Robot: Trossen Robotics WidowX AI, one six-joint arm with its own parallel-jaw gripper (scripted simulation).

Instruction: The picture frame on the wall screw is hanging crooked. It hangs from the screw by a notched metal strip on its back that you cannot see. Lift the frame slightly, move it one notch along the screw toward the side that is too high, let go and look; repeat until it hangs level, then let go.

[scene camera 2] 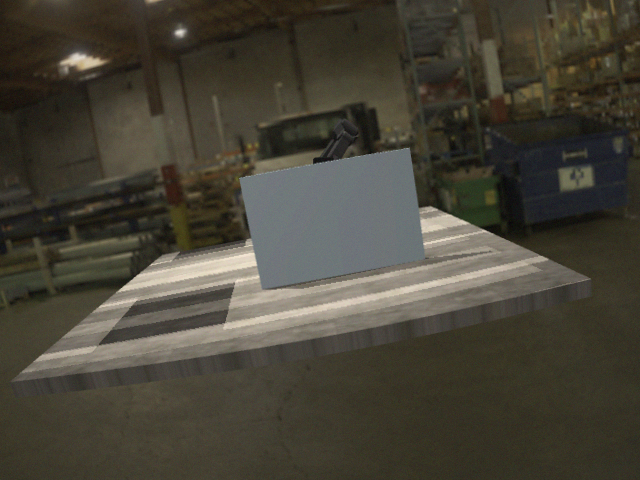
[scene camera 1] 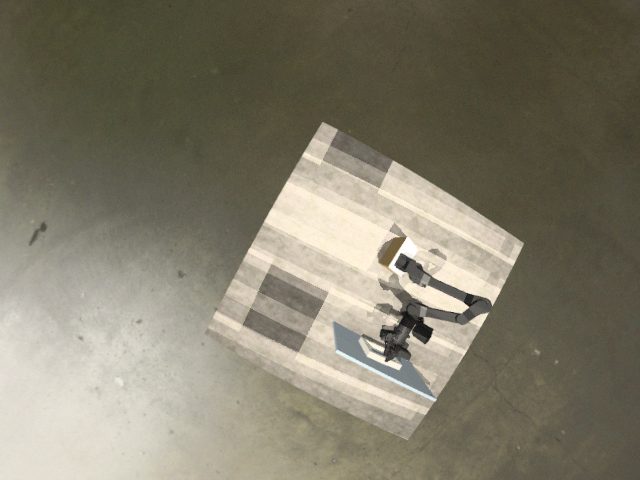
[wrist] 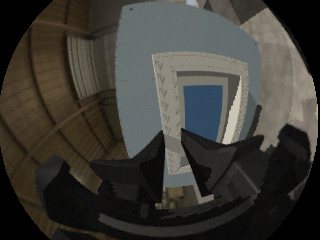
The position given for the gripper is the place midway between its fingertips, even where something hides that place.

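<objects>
The gripper (scene camera 1: 384, 360) holds a picture frame (wrist: 206, 94).
</objects>
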